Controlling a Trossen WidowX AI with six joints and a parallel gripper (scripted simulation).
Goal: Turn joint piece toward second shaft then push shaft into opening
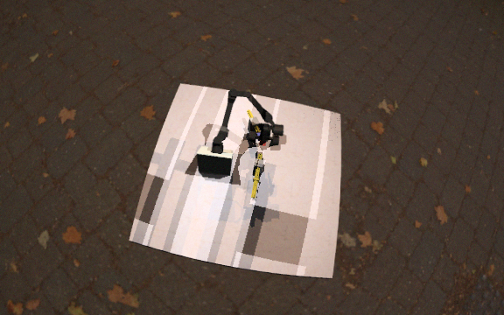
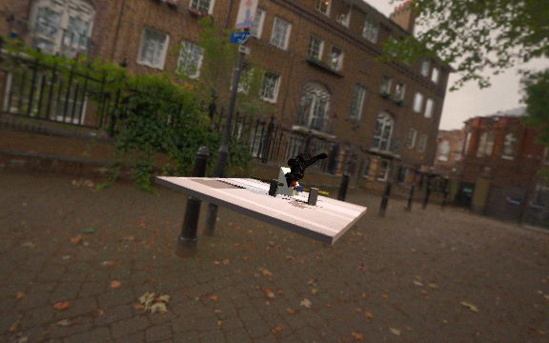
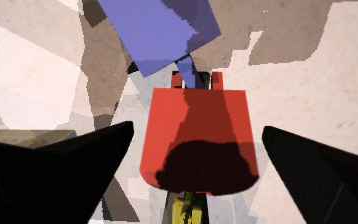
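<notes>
My gripper tip is 3 cm below the red square joint piece and 1 cm to the right of it.
</notes>
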